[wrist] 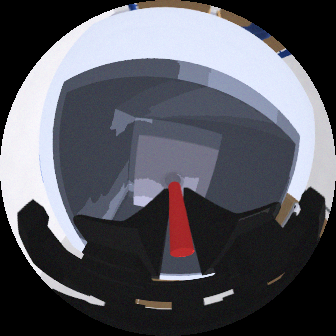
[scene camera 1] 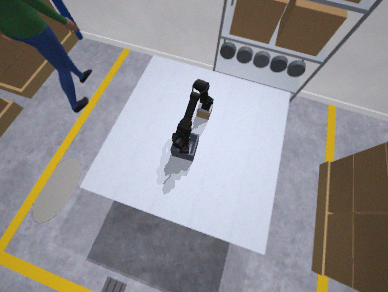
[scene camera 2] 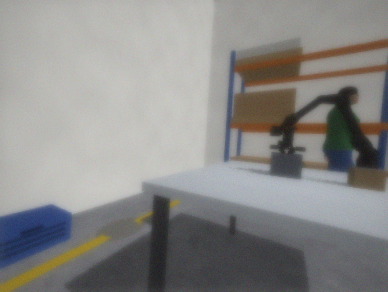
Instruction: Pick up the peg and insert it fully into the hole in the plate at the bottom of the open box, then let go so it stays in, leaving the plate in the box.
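The red peg is between the black fingers of my gripper, which is shut on it. The dark grey open box stands on the table, and the gripper is over its opening. The plate, a pale mauve square, lies at the bottom of the box. The round hole shows just beyond the peg's far end, which overlaps its near edge in the wrist view. Whether the peg's end touches the plate or enters the hole cannot be told. The scene views do not show the peg clearly.
A small brown block is by the arm's base on the white table. The box walls surround the gripper's working space. A person in green stands beyond the table.
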